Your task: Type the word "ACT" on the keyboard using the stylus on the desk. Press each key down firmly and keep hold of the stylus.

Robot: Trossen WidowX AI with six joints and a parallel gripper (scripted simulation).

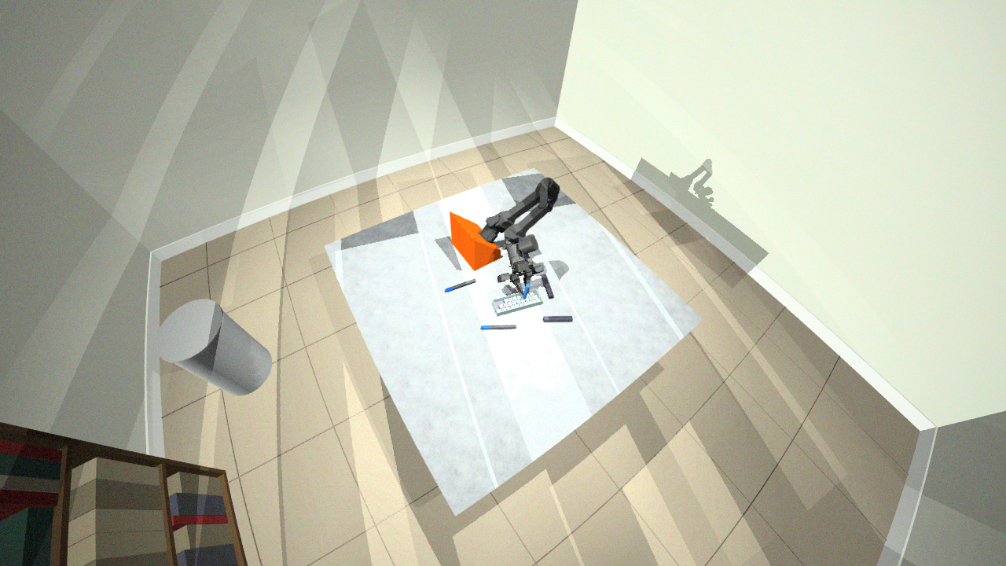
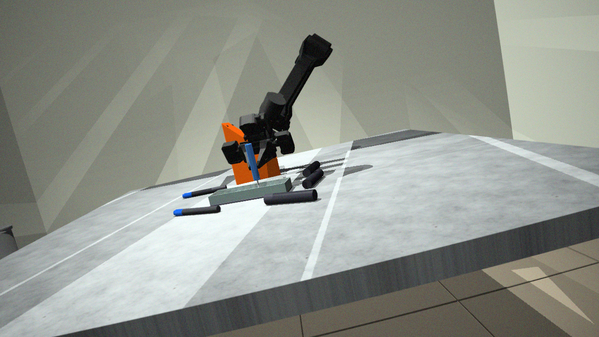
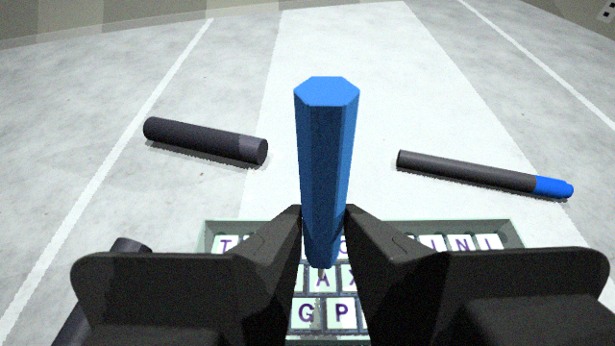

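Right now the stylus tip is 5 cm below my gripper tip and 1 cm behind it. The rest, counted from my gripper tip: blue stylus 2 cm below.
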